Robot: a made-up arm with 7 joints.
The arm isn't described. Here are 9 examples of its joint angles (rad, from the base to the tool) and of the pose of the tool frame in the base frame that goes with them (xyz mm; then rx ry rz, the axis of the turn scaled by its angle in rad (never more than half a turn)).
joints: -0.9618 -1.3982 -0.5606 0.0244 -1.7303 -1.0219 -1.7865
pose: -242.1 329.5 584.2 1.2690 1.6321 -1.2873
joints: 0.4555 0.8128 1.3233 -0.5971 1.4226 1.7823 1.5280
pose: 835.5 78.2 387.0 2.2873 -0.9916 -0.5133
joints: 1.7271 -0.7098 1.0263 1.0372 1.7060 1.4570 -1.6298
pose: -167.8 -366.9 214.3 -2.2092 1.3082 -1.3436
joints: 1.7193 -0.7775 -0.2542 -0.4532 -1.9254 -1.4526 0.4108
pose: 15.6 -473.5 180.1 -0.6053 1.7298 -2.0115
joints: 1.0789 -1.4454 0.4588 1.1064 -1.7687 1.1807 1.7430
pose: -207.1 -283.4 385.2 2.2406 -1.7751 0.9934
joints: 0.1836 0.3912 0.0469 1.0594 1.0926 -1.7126 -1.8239
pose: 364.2 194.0 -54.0 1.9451 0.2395 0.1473
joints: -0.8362 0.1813 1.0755 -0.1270 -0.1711 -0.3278 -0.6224
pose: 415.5 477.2 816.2 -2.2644 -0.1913 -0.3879
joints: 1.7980 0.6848 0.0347 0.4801 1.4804 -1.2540 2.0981
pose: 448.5 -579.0 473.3 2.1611 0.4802 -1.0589
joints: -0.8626 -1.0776 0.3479 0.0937 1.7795 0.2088 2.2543
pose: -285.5 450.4 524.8 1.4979 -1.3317 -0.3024
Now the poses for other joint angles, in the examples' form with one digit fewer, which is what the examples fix.
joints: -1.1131 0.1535 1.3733 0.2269 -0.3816 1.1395 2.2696
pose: 441 284 855 1.596 0.999 0.469
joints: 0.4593 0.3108 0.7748 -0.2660 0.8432 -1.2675 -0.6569
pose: 537 308 130 1.445 0.342 1.820
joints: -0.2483 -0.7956 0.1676 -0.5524 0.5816 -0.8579 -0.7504
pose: -80 539 259 -1.560 -1.765 -1.837
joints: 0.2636 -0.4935 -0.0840 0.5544 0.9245 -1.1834 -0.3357
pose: 58 156 72 0.991 0.501 1.441
